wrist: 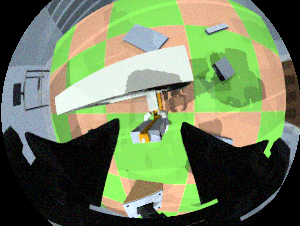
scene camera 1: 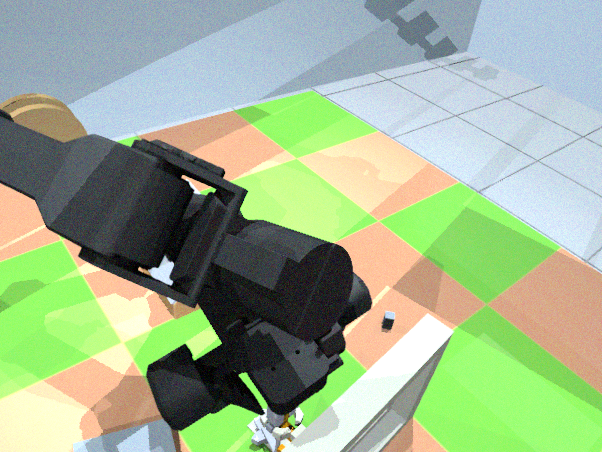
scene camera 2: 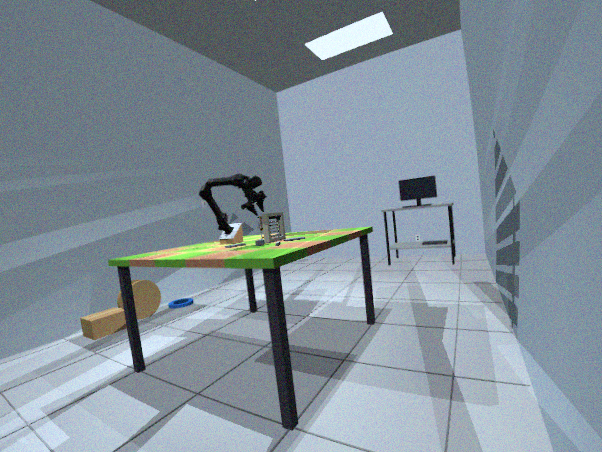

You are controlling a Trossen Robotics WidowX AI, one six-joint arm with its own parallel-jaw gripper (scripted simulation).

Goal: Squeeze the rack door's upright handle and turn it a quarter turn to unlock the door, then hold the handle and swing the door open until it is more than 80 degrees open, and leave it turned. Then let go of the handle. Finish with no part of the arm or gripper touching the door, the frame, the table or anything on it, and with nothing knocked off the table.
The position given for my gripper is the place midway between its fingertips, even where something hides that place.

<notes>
My gripper (scene camera 1: 290,393) is open, with nothing in its grasp. Also in view: a slatted door (wrist: 154,100).
My gripper also shows in the wrist view (wrist: 151,125).
</notes>
